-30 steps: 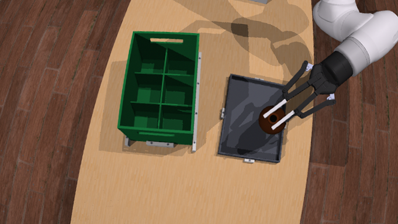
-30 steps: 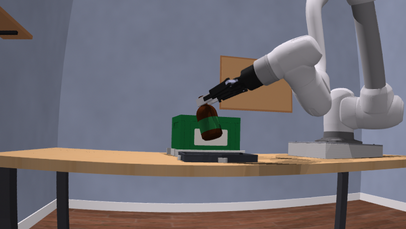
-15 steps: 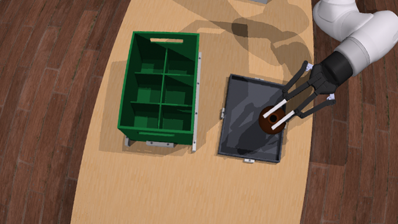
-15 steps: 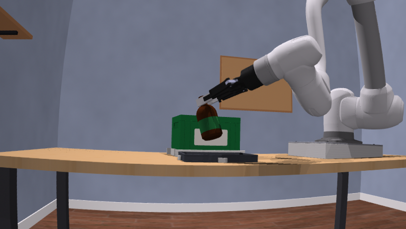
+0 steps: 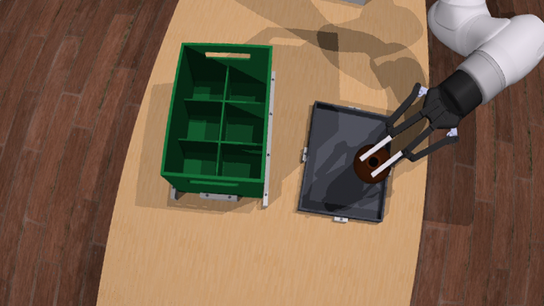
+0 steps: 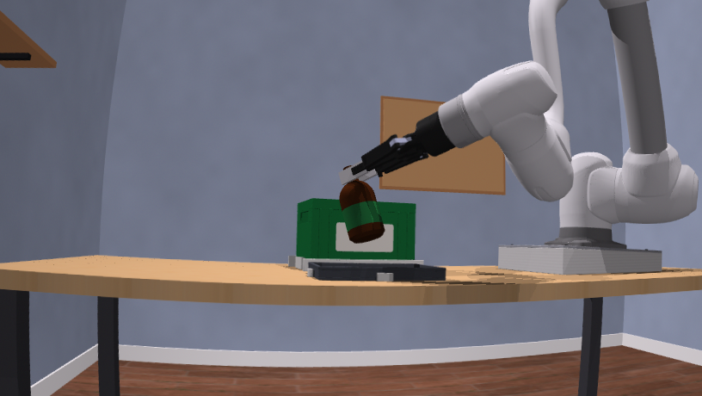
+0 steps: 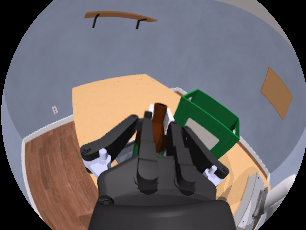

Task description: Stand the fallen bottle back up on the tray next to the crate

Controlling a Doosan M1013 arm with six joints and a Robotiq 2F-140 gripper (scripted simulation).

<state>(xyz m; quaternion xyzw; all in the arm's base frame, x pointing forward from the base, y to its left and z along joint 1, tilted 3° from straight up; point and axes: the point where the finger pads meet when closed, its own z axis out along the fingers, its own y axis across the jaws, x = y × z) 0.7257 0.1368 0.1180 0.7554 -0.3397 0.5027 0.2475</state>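
Right now my hand is 60 mm above the brown bottle. The rest, counted from my hand: dark tray: 40 mm behind, 10 mm to the right, 200 mm below; green crate: 70 mm behind, 290 mm to the right, 130 mm below.
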